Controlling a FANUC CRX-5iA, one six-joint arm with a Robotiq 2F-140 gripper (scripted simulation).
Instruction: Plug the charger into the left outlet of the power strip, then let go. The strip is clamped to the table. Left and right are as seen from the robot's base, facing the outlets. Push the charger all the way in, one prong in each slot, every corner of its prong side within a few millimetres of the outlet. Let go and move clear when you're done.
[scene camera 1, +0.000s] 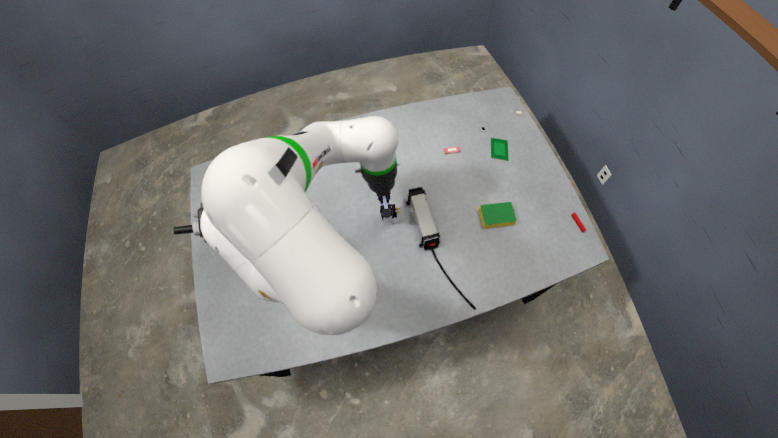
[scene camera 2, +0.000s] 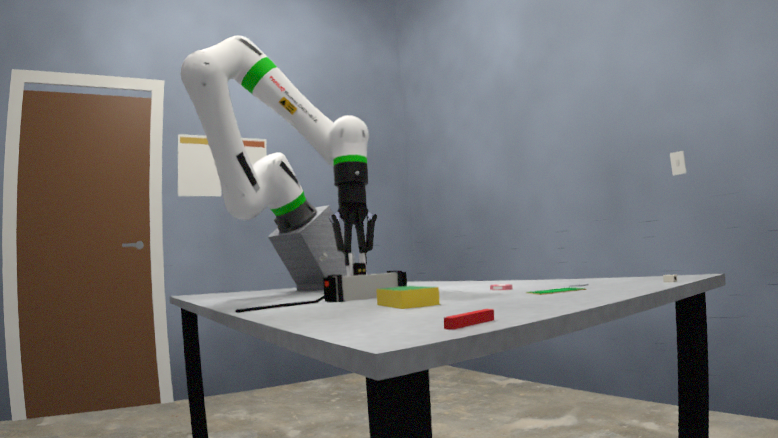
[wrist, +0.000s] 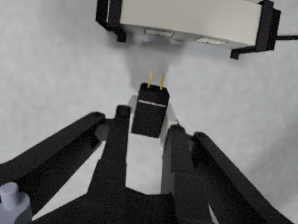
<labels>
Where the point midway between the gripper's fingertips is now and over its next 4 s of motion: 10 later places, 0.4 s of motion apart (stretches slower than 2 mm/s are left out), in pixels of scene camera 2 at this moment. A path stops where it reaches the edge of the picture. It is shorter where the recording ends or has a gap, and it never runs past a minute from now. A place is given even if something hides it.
My gripper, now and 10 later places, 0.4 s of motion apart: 357, 278; 357, 279; 357, 283; 357, 287; 357, 290; 357, 292; 358, 292; 359, 292; 361, 292; 363, 292; 364, 292
</labels>
